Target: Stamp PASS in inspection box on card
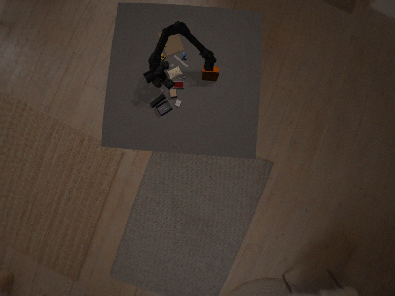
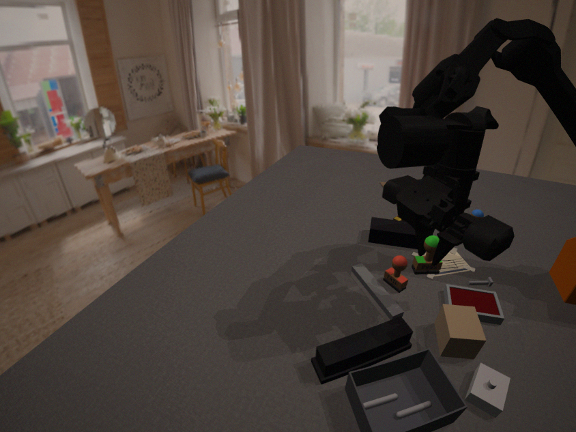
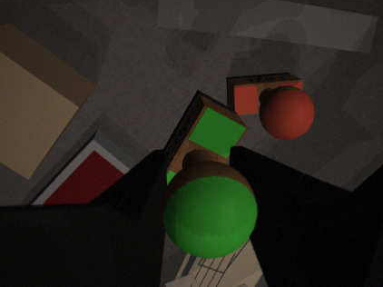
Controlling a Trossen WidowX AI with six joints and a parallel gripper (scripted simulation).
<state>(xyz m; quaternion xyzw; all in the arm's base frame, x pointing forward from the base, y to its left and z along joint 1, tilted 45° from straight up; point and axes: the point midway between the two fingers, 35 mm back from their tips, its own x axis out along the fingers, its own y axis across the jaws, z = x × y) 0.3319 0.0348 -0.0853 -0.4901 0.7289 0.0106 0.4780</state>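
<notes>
The red-knobbed stamp lies 7 cm below my gripper tip, 4 cm ahead of it and 3 cm to the right of it. The rest, counted from my gripper tip: green-knobbed pass stamp: right at my gripper tip; then grey bar: 8 cm below, 7 cm ahead; then tan cube: 7 cm to the left, 7 cm below, 6 cm behind.
</notes>
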